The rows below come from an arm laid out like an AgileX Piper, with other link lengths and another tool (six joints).
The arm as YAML. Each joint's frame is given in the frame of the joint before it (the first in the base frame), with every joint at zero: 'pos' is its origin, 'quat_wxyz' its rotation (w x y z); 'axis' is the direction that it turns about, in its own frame. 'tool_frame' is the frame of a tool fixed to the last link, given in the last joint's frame.
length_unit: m
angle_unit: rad
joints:
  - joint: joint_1
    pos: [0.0, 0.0, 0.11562]
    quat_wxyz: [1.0, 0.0, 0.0, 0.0]
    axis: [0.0, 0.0, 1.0]
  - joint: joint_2
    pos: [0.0, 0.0, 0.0]
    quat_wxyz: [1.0, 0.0, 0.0, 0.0]
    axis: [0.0, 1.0, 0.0]
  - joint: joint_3
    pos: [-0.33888, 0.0, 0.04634]
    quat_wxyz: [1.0, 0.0, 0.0, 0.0]
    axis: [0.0, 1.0, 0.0]
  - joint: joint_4
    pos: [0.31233, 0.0, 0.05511]
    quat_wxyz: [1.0, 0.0, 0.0, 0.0]
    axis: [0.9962, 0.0, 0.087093]
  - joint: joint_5
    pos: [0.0, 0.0, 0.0]
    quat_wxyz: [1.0, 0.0, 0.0, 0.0]
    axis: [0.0, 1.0, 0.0]
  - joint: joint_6
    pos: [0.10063, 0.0, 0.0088]
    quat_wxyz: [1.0, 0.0, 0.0, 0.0]
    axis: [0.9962, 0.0, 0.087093]
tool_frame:
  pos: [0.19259, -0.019, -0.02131]
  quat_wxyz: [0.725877, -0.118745, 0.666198, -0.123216]
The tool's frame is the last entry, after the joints.
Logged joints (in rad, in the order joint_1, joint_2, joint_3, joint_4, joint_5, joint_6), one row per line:
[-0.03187, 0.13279, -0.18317, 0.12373, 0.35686, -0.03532]
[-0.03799, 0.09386, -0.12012, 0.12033, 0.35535, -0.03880]
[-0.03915, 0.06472, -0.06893, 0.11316, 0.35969, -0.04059]
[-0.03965, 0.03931, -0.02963, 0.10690, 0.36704, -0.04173]
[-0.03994, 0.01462, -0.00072, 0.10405, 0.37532, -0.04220]
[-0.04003, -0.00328, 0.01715, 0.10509, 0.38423, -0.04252]
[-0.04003, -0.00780, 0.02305, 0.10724, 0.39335, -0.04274]
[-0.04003, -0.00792, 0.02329, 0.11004, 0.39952, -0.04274]
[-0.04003, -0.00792, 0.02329, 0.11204, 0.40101, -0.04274]
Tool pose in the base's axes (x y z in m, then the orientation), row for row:
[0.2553, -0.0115, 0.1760, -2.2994, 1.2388, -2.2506]
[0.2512, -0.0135, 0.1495, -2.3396, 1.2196, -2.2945]
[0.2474, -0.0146, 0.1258, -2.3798, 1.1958, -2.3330]
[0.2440, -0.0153, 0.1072, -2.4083, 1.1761, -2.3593]
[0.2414, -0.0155, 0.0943, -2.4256, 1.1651, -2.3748]
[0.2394, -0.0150, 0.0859, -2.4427, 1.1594, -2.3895]
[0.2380, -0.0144, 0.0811, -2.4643, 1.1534, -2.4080]
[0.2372, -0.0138, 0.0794, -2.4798, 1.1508, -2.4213]
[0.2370, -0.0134, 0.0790, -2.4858, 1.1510, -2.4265]
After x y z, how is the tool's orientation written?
As angles about the fixed x, y, z axes (roll, pitch, yaw), in radians.
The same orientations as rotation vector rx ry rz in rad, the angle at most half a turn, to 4 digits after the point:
[-0.2437, 1.7759, -0.1655]
[-0.2454, 1.7990, -0.1730]
[-0.2536, 1.8252, -0.1782]
[-0.2611, 1.8461, -0.1821]
[-0.2652, 1.8584, -0.1832]
[-0.2666, 1.8670, -0.1807]
[-0.2675, 1.8771, -0.1765]
[-0.2671, 1.8831, -0.1725]
[-0.2662, 1.8846, -0.1703]

